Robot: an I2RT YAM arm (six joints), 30 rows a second.
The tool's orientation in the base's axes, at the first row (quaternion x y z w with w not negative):
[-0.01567, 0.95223, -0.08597, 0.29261]
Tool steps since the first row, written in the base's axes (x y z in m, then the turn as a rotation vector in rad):
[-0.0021, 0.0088, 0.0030, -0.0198, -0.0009, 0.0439]
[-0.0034, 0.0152, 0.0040, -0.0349, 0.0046, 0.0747]
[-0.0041, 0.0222, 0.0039, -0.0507, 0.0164, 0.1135]
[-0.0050, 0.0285, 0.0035, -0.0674, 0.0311, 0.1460]
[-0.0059, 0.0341, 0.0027, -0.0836, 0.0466, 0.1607]
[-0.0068, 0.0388, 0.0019, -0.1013, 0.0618, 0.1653]
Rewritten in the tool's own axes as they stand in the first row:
[-0.0006, 0.0081, -0.0050, -0.0079, -0.0089, -0.0467]
[-0.0006, 0.0142, -0.0075, -0.0129, -0.0091, -0.0811]
[-0.0005, 0.0211, -0.0089, -0.0223, -0.0045, -0.1233]
[-0.0001, 0.0274, -0.0101, -0.0276, 0.0040, -0.1614]
[0.0007, 0.0330, -0.0108, -0.0236, 0.0164, -0.1848]
[0.0015, 0.0377, -0.0114, -0.0127, 0.0302, -0.2008]

